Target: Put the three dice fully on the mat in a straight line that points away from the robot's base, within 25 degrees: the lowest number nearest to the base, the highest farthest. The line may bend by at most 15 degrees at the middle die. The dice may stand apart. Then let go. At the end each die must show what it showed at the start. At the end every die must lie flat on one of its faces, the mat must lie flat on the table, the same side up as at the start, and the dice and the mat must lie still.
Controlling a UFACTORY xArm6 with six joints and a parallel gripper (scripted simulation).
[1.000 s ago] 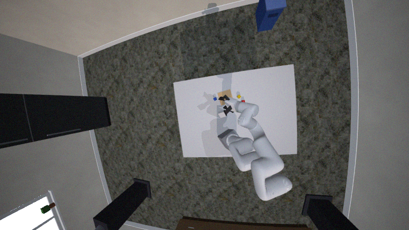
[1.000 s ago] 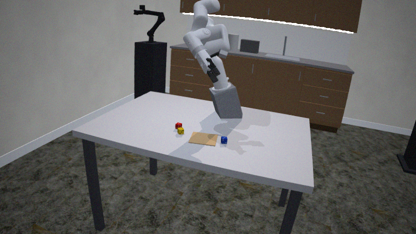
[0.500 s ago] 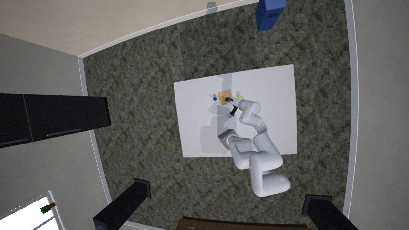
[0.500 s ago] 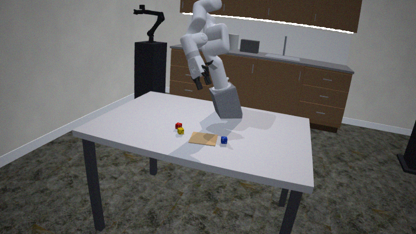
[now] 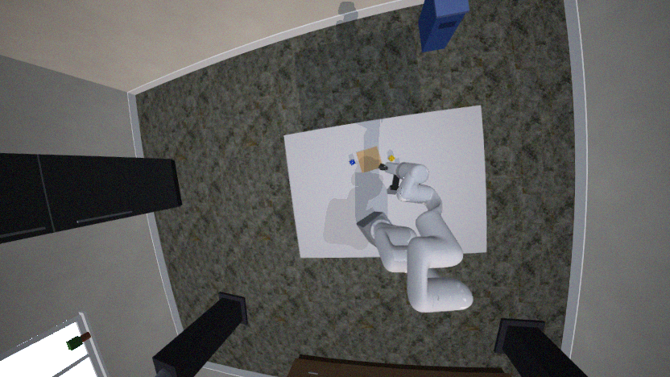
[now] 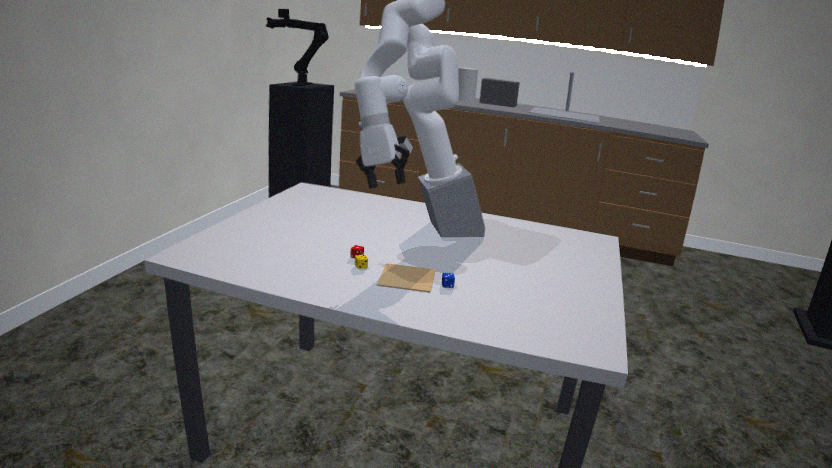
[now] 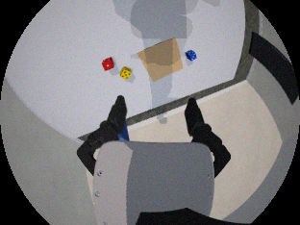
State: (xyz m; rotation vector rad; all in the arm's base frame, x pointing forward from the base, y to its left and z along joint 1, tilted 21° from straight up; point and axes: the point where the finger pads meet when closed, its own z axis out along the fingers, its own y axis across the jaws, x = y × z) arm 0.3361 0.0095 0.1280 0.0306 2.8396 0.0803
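The red die is 22 cm below my hand, 8 cm to the right of it and 1 cm ahead of it. From my hand the other things lie so: yellow die (22 cm below, 6 cm ahead, 3 cm to the right); then blue die (22 cm below, 21 cm to the left, 3 cm ahead); then tan mat (23 cm below, 10 cm to the left, 5 cm ahead).
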